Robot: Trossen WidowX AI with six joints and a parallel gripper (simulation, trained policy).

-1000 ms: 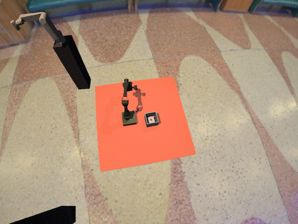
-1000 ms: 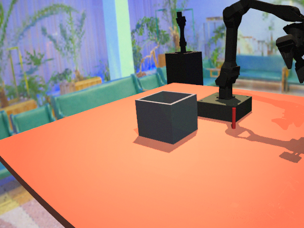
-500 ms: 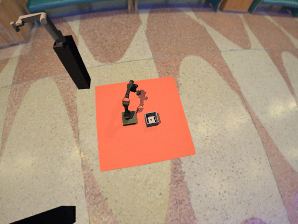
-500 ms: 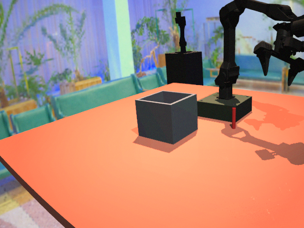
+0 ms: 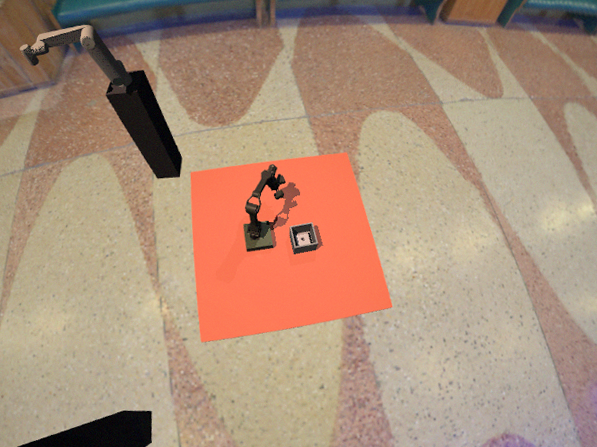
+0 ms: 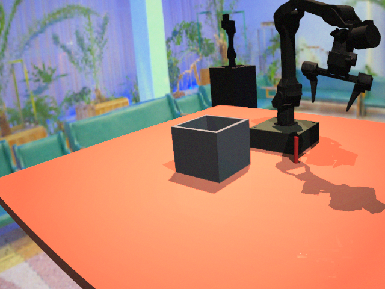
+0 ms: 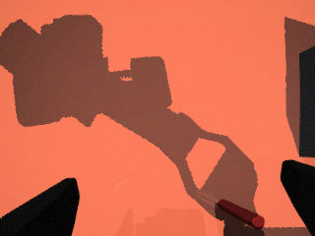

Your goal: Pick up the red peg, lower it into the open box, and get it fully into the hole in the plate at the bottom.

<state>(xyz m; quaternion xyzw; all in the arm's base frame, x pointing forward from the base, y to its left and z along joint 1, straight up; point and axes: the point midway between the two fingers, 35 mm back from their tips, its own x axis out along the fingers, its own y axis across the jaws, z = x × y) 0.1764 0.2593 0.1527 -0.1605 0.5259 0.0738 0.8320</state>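
The red peg is 15 cm below my gripper tip, 12 cm to the right of it and 4 cm behind it. The rest, counted from my gripper tip: pale plate: 30 cm to the right, 14 cm below, 14 cm ahead.
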